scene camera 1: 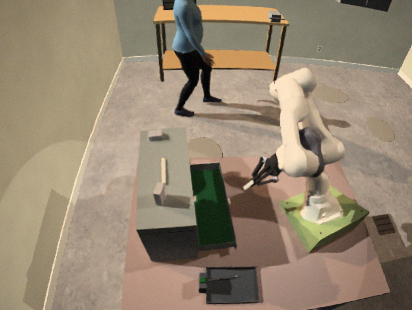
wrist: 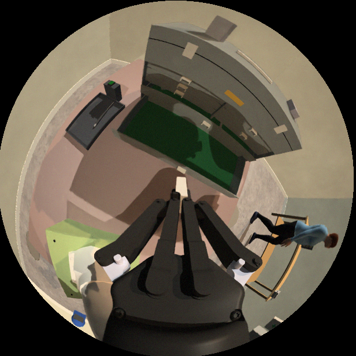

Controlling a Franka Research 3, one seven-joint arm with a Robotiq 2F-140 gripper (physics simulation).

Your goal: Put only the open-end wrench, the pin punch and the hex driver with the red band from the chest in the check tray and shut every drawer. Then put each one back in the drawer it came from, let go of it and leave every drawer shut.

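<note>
The grey tool chest (scene camera 1: 152, 160) (wrist: 212, 66) stands on the left of the work mat. One drawer (scene camera 1: 214, 215) (wrist: 159, 132) with a green lining is pulled out towards the arm, and I see no tool in it. The dark check tray (scene camera 1: 241, 295) (wrist: 82, 129) lies at the front, with one thin dark rod-like tool (scene camera 1: 223, 278) (wrist: 102, 114) in it; I cannot tell which tool it is. My gripper (scene camera 1: 249, 184) (wrist: 181, 189) is shut and empty. It hangs in the air to the right of the open drawer, pointing at it.
A small black box with a green button (scene camera 1: 202, 280) (wrist: 112, 89) sits at the tray's left edge. Two small blocks (scene camera 1: 155, 135) (scene camera 1: 159, 193) and a slat (scene camera 1: 163, 170) lie on the chest top. A person (scene camera 1: 189, 55) (wrist: 295, 232) walks by a wooden table (scene camera 1: 235, 15) behind. The arm's green base (scene camera 1: 321, 227) is on the right.
</note>
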